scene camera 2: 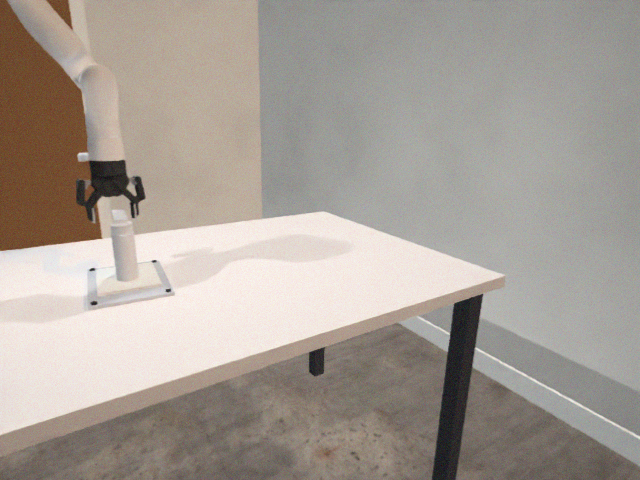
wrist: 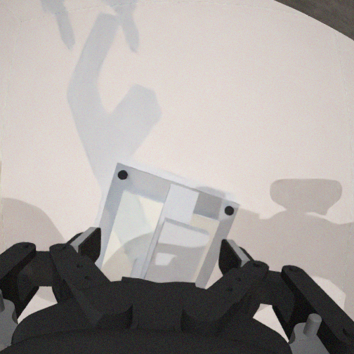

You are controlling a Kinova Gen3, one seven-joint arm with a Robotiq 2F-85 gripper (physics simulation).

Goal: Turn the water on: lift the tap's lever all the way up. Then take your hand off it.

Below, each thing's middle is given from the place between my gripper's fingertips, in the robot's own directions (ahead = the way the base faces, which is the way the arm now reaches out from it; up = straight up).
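Labels:
There's a grey base plate (scene camera 2: 95, 302) that's 130 mm below my hand, 90 mm to the right of it and 20 mm ahead of it. The pale lever (wrist: 179, 247) is 40 mm to the right of my hand and 10 mm ahead of it, and going by their middles, it's the nearest to my hand of the things named here.

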